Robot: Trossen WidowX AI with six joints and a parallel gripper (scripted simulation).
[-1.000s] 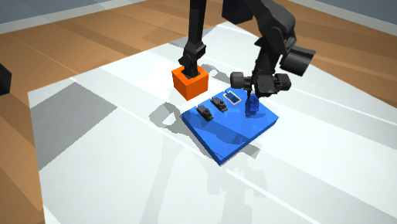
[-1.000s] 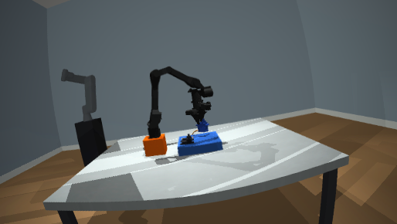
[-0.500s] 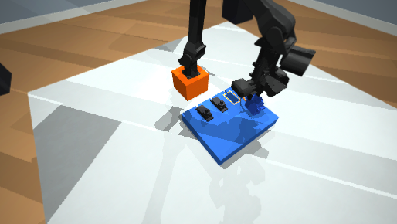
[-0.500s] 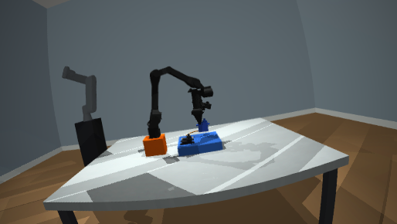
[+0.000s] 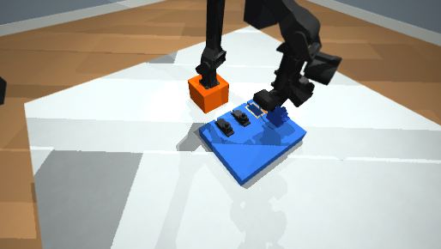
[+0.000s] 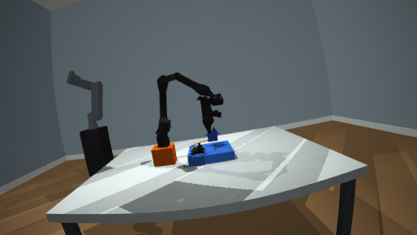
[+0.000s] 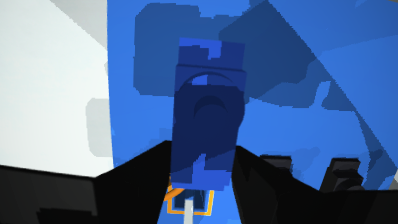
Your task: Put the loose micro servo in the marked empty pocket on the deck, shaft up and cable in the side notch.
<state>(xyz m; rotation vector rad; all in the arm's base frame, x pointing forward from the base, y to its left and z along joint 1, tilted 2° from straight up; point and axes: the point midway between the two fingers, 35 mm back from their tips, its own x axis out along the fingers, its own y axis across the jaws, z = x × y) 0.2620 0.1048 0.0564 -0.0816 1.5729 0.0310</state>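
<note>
Right now the deck is 100 mm below my gripper tip, 70 mm to the right of it and 30 mm ahead of it.
</note>
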